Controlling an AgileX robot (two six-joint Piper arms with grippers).
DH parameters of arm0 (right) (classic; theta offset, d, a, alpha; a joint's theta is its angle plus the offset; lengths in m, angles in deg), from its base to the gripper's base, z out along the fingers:
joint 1: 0 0.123 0 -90
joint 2: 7.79 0 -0.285 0
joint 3: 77.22 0 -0.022 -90
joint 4: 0 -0.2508 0 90
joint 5: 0 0 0.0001 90
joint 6: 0 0.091 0 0
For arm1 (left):
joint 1: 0 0.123 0 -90
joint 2: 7.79 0 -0.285 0
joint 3: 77.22 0 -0.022 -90
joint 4: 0 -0.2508 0 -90
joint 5: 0 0 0.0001 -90
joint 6: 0 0.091 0 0
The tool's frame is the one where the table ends.
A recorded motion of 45 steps. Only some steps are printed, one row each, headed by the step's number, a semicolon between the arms.
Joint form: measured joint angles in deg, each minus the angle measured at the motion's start. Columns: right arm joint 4, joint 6, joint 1, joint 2, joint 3, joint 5; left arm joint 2, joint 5, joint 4, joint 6, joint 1, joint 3.
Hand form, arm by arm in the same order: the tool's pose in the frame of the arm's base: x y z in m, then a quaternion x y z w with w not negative. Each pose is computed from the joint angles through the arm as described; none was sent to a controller.
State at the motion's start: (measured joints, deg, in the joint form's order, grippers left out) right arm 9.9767 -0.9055 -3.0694 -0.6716 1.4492 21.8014; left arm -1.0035 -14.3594 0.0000 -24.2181 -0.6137 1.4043
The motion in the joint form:
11: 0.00 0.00 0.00 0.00 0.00 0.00; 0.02 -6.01 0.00 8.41 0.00 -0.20
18: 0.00 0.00 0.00 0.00 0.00 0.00; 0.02 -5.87 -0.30 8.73 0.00 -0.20
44: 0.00 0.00 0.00 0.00 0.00 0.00; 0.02 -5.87 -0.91 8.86 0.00 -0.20
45: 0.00 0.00 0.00 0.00 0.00 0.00; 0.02 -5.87 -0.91 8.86 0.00 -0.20
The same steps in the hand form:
11: 0.0520 -0.0087 0.1716 -0.03088 0.80457 -0.09411 0.58553; 0.0527 -0.0006 0.1750 -0.10531 0.78954 -0.08635 0.59840
18: 0.0520 -0.0087 0.1716 -0.03088 0.80457 -0.09411 0.58553; 0.0528 -0.0004 0.1752 -0.10161 0.78928 -0.08263 0.59991
44: 0.0520 -0.0087 0.1716 -0.03088 0.80457 -0.09411 0.58553; 0.0528 -0.0001 0.1752 -0.09788 0.78974 -0.07750 0.60061
45: 0.0520 -0.0087 0.1716 -0.03088 0.80457 -0.09411 0.58553; 0.0528 -0.0001 0.1752 -0.09788 0.78974 -0.07750 0.60061

